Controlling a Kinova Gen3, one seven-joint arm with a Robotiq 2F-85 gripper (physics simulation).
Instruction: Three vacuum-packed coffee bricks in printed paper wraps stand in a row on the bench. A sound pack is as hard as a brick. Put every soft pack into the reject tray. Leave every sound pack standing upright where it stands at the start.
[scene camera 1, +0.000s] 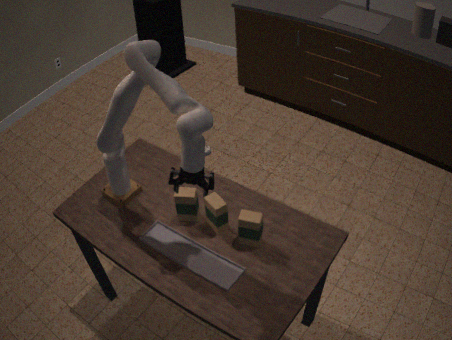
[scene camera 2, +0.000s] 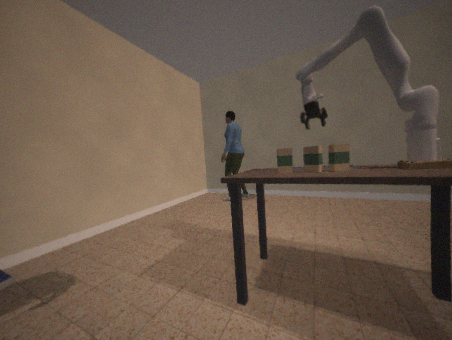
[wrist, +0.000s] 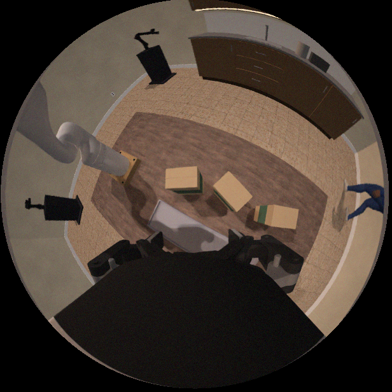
In view: my gripper (scene camera 1: 190, 193) and a grey reject tray (scene camera 1: 206, 263).
My gripper shows as well in the wrist view (wrist: 195, 238). The grey reject tray shows as well in the wrist view (wrist: 191, 235).
